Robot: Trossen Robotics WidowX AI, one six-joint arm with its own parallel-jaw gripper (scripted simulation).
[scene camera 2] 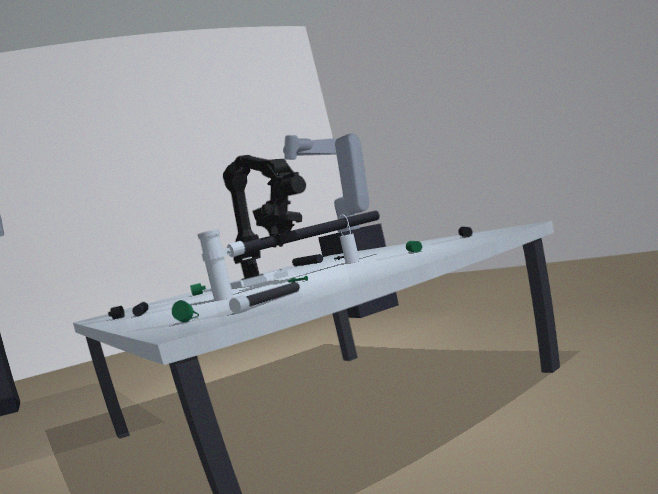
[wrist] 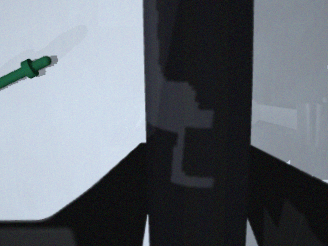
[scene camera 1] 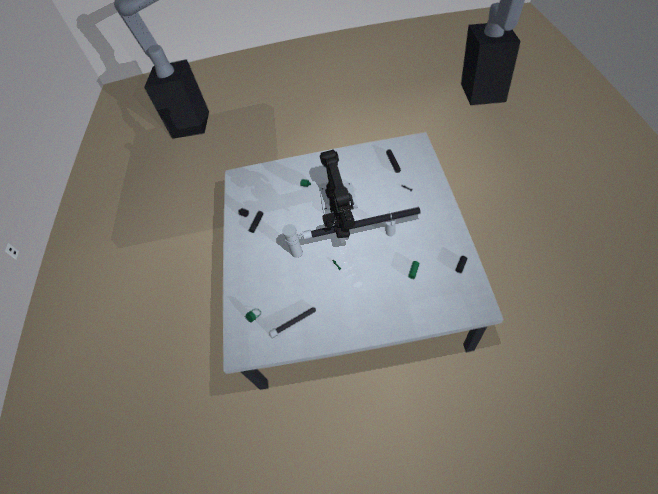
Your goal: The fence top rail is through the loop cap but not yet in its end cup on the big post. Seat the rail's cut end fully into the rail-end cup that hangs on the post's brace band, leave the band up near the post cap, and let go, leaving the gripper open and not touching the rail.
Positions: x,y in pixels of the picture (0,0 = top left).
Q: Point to a top rail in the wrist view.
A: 198,69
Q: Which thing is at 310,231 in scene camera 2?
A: A top rail.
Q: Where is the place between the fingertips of my gripper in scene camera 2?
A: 277,247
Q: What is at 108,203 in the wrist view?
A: My gripper.
